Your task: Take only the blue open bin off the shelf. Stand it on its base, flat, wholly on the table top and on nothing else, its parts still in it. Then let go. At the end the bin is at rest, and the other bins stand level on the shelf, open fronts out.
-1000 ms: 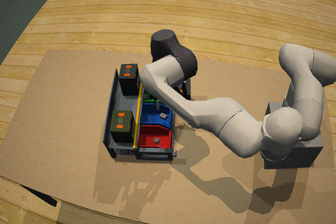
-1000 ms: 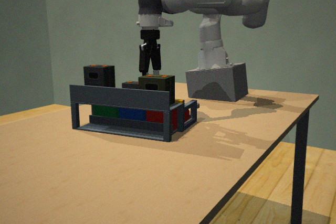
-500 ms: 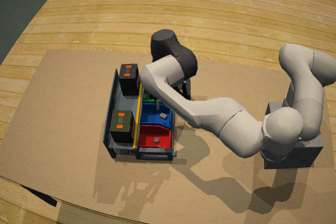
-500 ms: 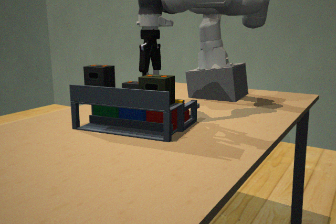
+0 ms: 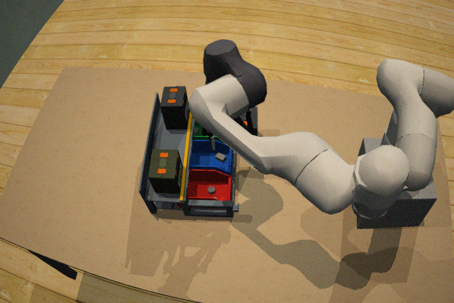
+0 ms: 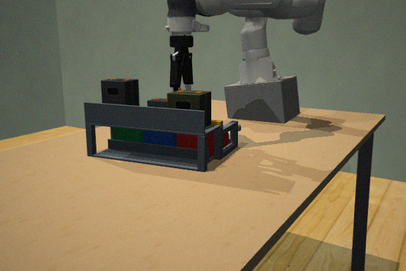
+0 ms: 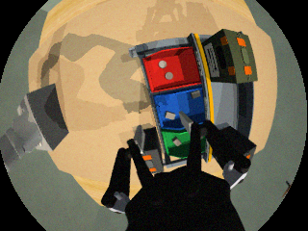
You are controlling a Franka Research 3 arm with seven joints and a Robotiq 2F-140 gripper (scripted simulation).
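My gripper is now 8 cm short of the blue open bin and 11 cm above it. From my hand the other things lie so: yellow bar (13 cm ahead, 1 cm to the left, 4 cm below); red bin (7 cm ahead, 12 cm to the left, 11 cm below); green bin (8 cm ahead, 11 cm to the right, 11 cm below).
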